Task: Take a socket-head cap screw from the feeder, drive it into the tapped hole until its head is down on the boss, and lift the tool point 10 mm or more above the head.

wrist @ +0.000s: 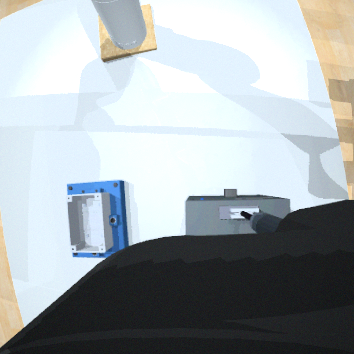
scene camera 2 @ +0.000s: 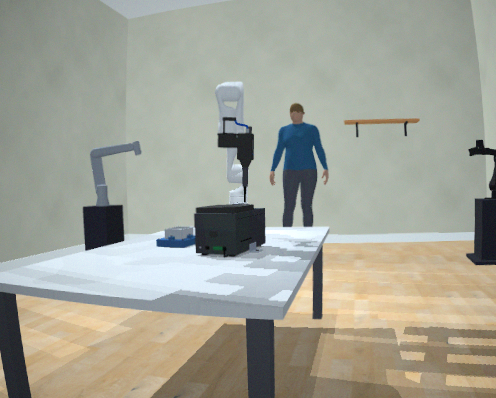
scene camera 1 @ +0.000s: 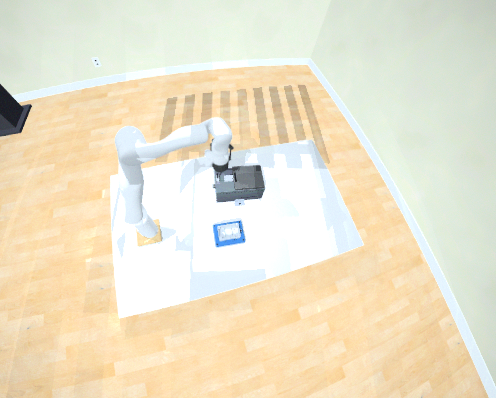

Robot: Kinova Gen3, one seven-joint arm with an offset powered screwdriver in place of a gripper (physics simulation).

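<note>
The black screw feeder (scene camera 1: 249, 178) (scene camera 2: 216, 231) (wrist: 205, 216) stands on the table. My screwdriver (scene camera 2: 245, 201) (wrist: 244, 214) points down, its thin tip at the feeder's top in scene camera 2. In the wrist view the tip overlaps the feeder's light pick-up slot (wrist: 225, 213); I cannot tell whether it touches. No screw can be made out on the tip. In scene camera 1 the tip is hidden. A light grey open box (scene camera 1: 229, 231) (scene camera 2: 178, 232) (wrist: 106, 227) sits in a blue fixture (scene camera 1: 230, 244) (scene camera 2: 169, 243) (wrist: 119, 199), beside the feeder. Which hole is tapped is unclear.
The arm's base stands on a wooden plate (scene camera 1: 156, 233) (wrist: 149, 37) on the white table (scene camera 1: 300, 220) (scene camera 2: 150, 270) (wrist: 175, 155). A person (scene camera 2: 299, 147) stands behind the table. Other arms on dark pedestals (scene camera 2: 103, 226) (scene camera 2: 485, 230) stand left and right.
</note>
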